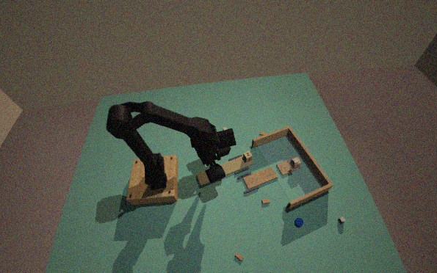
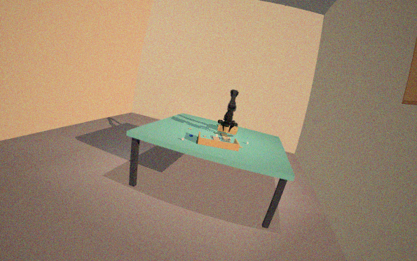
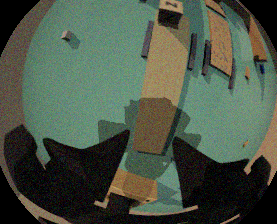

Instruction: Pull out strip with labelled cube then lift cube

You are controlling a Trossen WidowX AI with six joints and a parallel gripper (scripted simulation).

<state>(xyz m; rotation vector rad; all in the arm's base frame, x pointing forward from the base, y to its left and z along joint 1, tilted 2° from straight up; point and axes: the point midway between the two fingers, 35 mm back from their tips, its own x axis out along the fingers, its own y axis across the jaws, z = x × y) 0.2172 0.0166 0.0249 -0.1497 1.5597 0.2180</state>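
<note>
The strip is 60 mm ahead of my gripper tip, 40 mm below it and 10 mm to the left of it. From my gripper tip the other things lie so: blue disc (280 mm to the right, 280 mm ahead, 40 mm below).
</note>
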